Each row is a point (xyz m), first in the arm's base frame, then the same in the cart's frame.
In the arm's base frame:
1: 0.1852 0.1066 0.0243
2: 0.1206 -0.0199 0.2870
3: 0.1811 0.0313 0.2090
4: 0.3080 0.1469 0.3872
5: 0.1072 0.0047 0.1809
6: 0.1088 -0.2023 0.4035
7: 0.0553 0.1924 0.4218
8: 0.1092 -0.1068 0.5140
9: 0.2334 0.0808 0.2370
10: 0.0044 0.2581 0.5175
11: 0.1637 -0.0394 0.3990
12: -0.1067 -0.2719 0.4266
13: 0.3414 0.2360 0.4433
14: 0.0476 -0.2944 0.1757
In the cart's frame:
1: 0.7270 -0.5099 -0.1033
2: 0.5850 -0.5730 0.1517
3: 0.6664 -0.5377 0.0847
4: 0.7318 -0.3718 0.2563
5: 0.6048 -0.5764 0.0438
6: 0.5385 -0.7217 0.3025
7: 0.4806 -0.3404 0.2013
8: 0.5044 -0.6023 0.3795
9: 0.7073 -0.4787 0.1132
10: 0.4024 -0.2577 0.2572
11: 0.5915 -0.5609 0.2725
12: 0.3266 -0.8011 0.2777
13: 0.7459 -0.2692 0.2947
14: 0.5508 -0.8715 0.0988

